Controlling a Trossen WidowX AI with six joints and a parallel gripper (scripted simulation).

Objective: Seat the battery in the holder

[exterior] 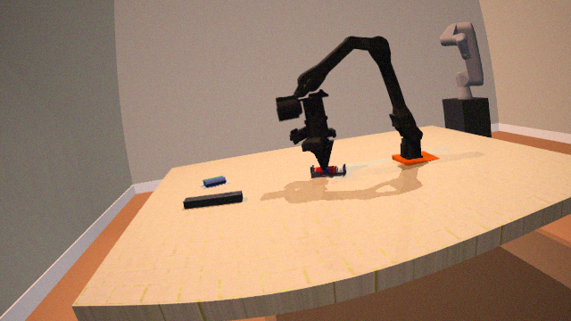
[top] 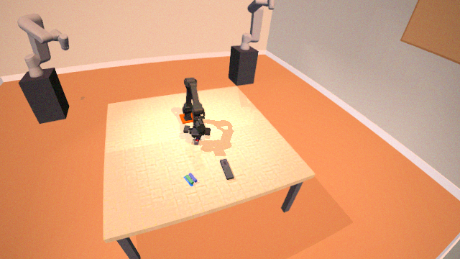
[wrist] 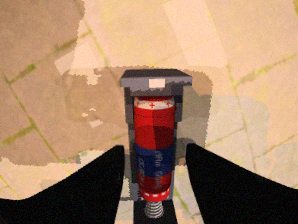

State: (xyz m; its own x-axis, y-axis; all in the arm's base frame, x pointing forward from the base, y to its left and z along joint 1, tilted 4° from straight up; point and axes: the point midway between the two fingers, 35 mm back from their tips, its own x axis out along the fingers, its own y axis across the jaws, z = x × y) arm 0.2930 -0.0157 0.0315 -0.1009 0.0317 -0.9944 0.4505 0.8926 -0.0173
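My gripper tip is 10 mm above the blue battery. Round my gripper tip: black remote (330 mm ahead, 90 mm to the left, 10 mm below).
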